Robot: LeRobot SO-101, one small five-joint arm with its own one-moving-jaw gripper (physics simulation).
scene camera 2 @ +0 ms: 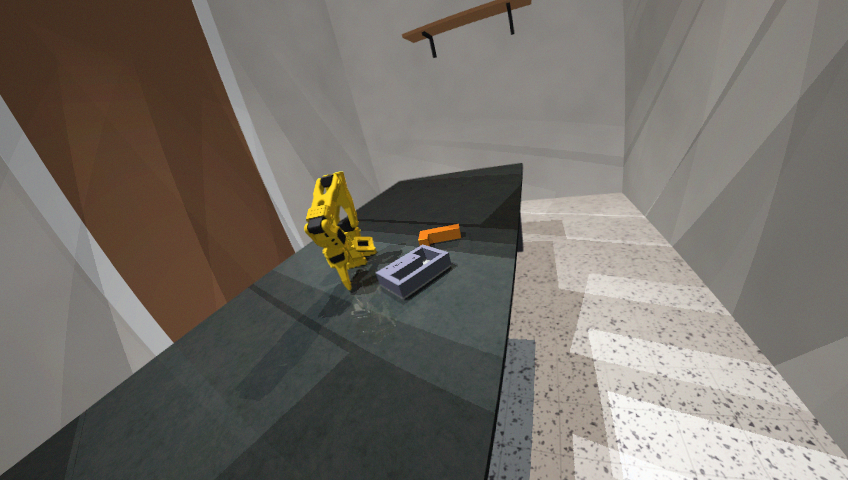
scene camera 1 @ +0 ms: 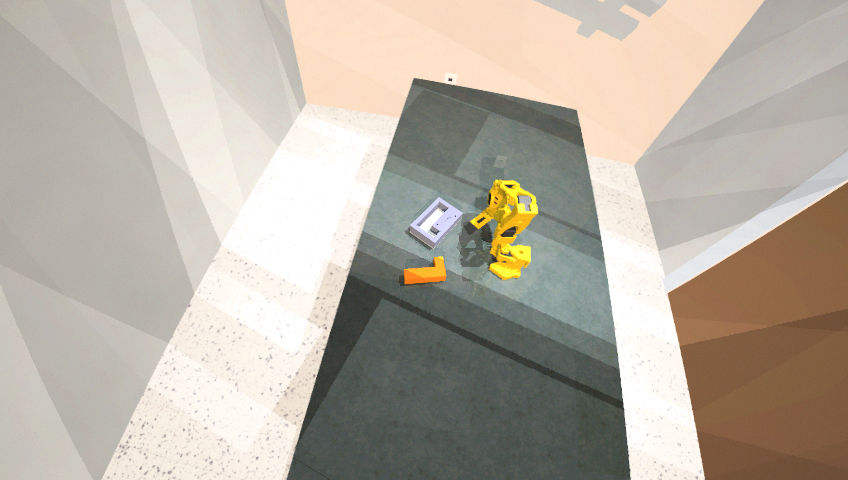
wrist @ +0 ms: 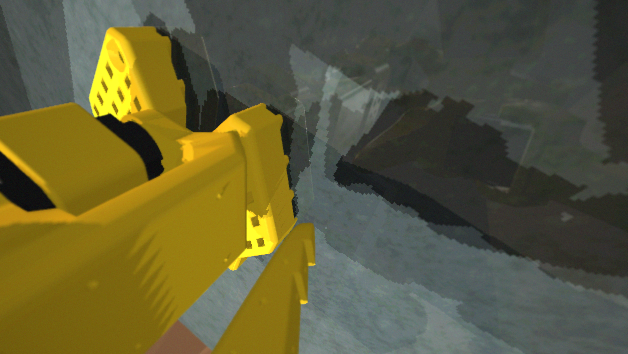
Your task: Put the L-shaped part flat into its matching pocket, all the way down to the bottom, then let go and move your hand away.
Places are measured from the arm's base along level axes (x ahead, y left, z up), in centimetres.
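Pixels of known places: hand, its tool point: [scene camera 2: 352, 263] [wrist: 314, 238]; arm's base, origin of its link: [scene camera 2: 364, 258] [scene camera 1: 498, 261] [wrist: 208, 124].
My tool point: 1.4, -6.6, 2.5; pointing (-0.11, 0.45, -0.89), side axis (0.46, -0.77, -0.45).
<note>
Ahead of a thing's pixels: the offset from my tool point to its top centre, as dx, dy, dz. Level surfaces: height alone.
The orange L-shaped part @(+19.4, +14.6, +0.5) [scene camera 1: 425, 271] [scene camera 2: 439, 233] lies flat on the dark table, apart from everything else. The lavender block with the L-shaped pocket @(+18.3, -1.7, +1.2) [scene camera 1: 435, 222] [scene camera 2: 414, 270] sits a short way from it, and the pocket is empty. My yellow arm [scene camera 1: 508, 230] [scene camera 2: 333, 224] is folded close to its base, to the right of the block in scene camera 1. My gripper [scene camera 2: 347, 279] [wrist: 322, 264] points down at bare table beside the block and is open, with nothing between the jaws. The wrist view shows one notched jaw and table, but neither the part nor the block.
The dark glassy table @(dz -2.5) [scene camera 1: 474, 388] [scene camera 2: 331, 382] is long and narrow, with a speckled floor [scene camera 1: 248, 334] [scene camera 2: 641, 358] along one side. A brown panel [scene camera 2: 134, 149] stands behind the arm. A wooden shelf [scene camera 2: 462, 17] hangs high on the far wall.
</note>
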